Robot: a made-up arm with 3 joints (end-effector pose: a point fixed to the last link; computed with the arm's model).
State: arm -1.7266 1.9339 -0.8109
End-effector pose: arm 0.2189 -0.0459 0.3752 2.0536 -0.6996 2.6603
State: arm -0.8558 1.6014 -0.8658
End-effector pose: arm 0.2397 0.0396 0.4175 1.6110 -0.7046 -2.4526
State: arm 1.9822 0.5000 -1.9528
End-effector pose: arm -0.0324 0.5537 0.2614 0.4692 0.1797 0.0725
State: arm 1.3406 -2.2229 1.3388
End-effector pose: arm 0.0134 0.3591 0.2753 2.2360 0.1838 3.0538
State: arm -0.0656 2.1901 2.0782
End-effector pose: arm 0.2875 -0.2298 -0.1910 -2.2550 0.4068 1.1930
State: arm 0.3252 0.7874 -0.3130
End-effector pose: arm 0.1659 0.4054 0.1986 0.2998 -0.7397 -0.1048
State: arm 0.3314 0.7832 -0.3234
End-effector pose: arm 0.1670 0.4062 0.2007 0.3064 -0.7328 -0.1104
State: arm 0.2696 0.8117 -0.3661
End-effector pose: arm 0.1993 0.3907 0.2157 0.3608 -0.7442 -0.2386
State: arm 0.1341 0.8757 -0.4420
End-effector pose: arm 0.2576 0.3486 0.2448 0.4739 -0.7673 -0.5022
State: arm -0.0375 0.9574 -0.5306
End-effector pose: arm 0.3130 0.2823 0.2805 0.6233 -0.7828 -0.8324
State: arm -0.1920 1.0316 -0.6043
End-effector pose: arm 0.3438 0.2159 0.3110 0.7596 -0.7840 -1.1234
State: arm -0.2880 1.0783 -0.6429
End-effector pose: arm 0.3535 0.1752 0.3278 0.8407 -0.7828 -1.2957
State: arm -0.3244 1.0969 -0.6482
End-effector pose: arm 0.3549 0.1624 0.3316 0.8666 -0.7885 -1.3529
